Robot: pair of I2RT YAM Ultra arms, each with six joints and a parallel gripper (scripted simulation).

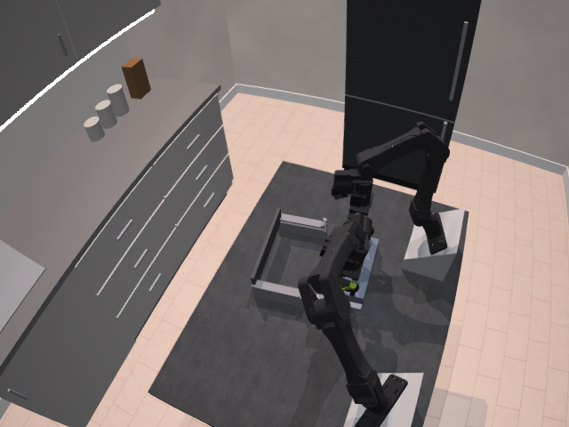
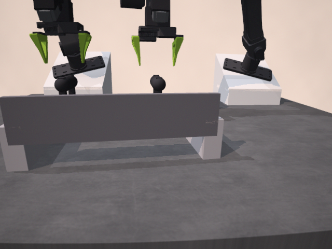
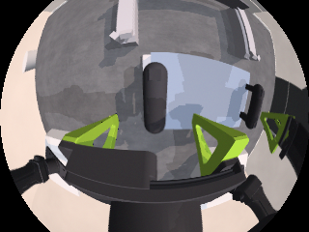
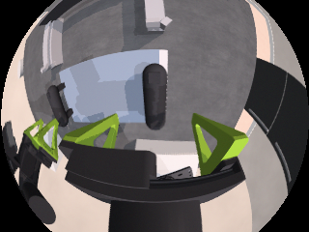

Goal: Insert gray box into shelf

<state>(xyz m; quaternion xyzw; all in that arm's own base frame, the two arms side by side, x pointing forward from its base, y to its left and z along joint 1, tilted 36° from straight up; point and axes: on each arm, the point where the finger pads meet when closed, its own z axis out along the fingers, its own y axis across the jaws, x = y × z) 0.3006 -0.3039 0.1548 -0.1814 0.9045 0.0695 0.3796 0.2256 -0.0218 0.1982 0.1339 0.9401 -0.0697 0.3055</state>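
My right gripper is now 1 cm past the gray box, 13 cm to the right of it and 11 cm above it. Round my right hand: shelf back plate 29 cm ahead, 19 cm to the left, 8 cm below.
Now: left hand 20 mm short of the gray box, 120 mm to the left of it and 100 mm above it. Round my left hand: shelf back plate: 320 mm ahead, 60 mm to the right, 80 mm below.
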